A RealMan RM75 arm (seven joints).
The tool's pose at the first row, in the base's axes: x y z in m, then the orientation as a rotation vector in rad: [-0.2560, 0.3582, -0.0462, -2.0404, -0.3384, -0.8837]
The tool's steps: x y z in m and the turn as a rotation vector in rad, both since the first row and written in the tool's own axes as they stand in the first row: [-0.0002, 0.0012, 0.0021, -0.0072, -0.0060, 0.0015]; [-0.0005, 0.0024, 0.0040, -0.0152, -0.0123, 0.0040]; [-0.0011, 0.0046, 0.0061, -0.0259, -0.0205, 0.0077]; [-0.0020, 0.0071, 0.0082, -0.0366, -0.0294, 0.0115]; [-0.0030, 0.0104, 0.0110, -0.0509, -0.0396, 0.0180]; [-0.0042, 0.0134, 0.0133, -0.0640, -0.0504, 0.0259]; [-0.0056, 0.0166, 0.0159, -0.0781, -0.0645, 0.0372]
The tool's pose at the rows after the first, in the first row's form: [-0.2545, 0.3592, -0.0479, -2.0500, -0.3374, -0.8792]; [-0.2532, 0.3600, -0.0495, -2.0606, -0.3352, -0.8741]; [-0.2515, 0.3605, -0.0521, -2.0745, -0.3317, -0.8671]; [-0.2499, 0.3608, -0.0550, -2.0888, -0.3285, -0.8594]; [-0.2476, 0.3611, -0.0588, -2.1069, -0.3217, -0.8497]; [-0.2458, 0.3613, -0.0623, -2.1242, -0.3142, -0.8381]; [-0.2439, 0.3616, -0.0662, -2.1439, -0.3044, -0.8212]
